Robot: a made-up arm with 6 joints. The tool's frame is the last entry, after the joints.
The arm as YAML. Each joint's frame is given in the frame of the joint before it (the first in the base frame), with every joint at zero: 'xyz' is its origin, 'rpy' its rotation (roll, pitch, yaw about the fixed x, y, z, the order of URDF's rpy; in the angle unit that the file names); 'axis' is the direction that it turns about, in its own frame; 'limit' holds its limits. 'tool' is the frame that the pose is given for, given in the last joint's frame.
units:
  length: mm
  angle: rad
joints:
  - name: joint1
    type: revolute
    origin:
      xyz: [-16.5, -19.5, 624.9]
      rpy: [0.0, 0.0, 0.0]
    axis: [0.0, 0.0, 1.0]
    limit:
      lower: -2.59
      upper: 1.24
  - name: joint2
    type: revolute
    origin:
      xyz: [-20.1, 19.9, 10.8]
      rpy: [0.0, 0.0, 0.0]
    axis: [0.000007, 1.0, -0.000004]
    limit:
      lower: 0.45
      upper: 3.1
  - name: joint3
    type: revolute
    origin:
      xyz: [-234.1, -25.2, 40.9]
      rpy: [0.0, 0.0, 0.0]
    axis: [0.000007, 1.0, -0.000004]
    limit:
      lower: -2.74
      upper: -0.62
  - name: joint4
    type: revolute
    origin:
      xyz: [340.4, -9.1, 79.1]
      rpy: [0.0, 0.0, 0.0]
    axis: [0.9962, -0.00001, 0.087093]
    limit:
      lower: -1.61
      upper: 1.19
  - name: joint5
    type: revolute
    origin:
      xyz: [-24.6, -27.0, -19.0]
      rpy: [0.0, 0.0, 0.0]
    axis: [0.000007, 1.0, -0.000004]
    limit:
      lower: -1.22
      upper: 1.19
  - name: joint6
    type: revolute
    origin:
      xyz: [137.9, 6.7, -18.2]
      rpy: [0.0, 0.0, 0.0]
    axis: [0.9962, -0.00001, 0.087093]
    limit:
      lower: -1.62
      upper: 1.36
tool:
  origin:
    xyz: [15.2, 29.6, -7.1]
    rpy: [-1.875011, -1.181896, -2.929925]
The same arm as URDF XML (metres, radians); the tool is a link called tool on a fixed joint. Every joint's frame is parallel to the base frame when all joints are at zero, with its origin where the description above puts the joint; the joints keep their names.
<robot name="arm">
  <joint name="joint1" type="revolute">
    <parent link="base_link"/>
    <child link="link1"/>
    <origin xyz="-0.0165 -0.0195 0.6249" rpy="0.0000 0.0000 0.0000"/>
    <axis xyz="0 0 1"/>
    <limit lower="-2.5900" upper="1.2400"/>
  </joint>
  <joint name="joint2" type="revolute">
    <parent link="link1"/>
    <child link="link2"/>
    <origin xyz="-0.0201 0.0199 0.0108" rpy="0.0000 0.0000 0.0000"/>
    <axis xyz="0 1 0"/>
    <limit lower="0.4500" upper="3.1000"/>
  </joint>
  <joint name="joint3" type="revolute">
    <parent link="link2"/>
    <child link="link3"/>
    <origin xyz="-0.2341 -0.0252 0.0409" rpy="0.0000 0.0000 0.0000"/>
    <axis xyz="0 1 0"/>
    <limit lower="-2.7400" upper="-0.6200"/>
  </joint>
  <joint name="joint4" type="revolute">
    <parent link="link3"/>
    <child link="link4"/>
    <origin xyz="0.3404 -0.0091 0.0791" rpy="0.0000 0.0000 0.0000"/>
    <axis xyz="0.9962 0 0.0871"/>
    <limit lower="-1.6100" upper="1.1900"/>
  </joint>
  <joint name="joint5" type="revolute">
    <parent link="link4"/>
    <child link="link5"/>
    <origin xyz="-0.0246 -0.0270 -0.0190" rpy="0.0000 0.0000 0.0000"/>
    <axis xyz="0 1 0"/>
    <limit lower="-1.2200" upper="1.1900"/>
  </joint>
  <joint name="joint6" type="revolute">
    <parent link="link5"/>
    <child link="link6"/>
    <origin xyz="0.1379 0.0067 -0.0182" rpy="0.0000 0.0000 0.0000"/>
    <axis xyz="0.9962 0 0.0871"/>
    <limit lower="-1.6200" upper="1.3600"/>
  </joint>
  <joint name="tool_joint" type="fixed">
    <parent link="link6"/>
    <child link="tool"/>
    <origin xyz="0.0152 0.0296 -0.0071" rpy="-1.8750 -1.1819 -2.9299"/>
  </joint>
  <link name="base_link"/>
  <link name="link1"/>
  <link name="link2"/>
  <link name="link3"/>
  <link name="link4"/>
  <link name="link5"/>
  <link name="link6"/>
  <link name="tool"/>
</robot>

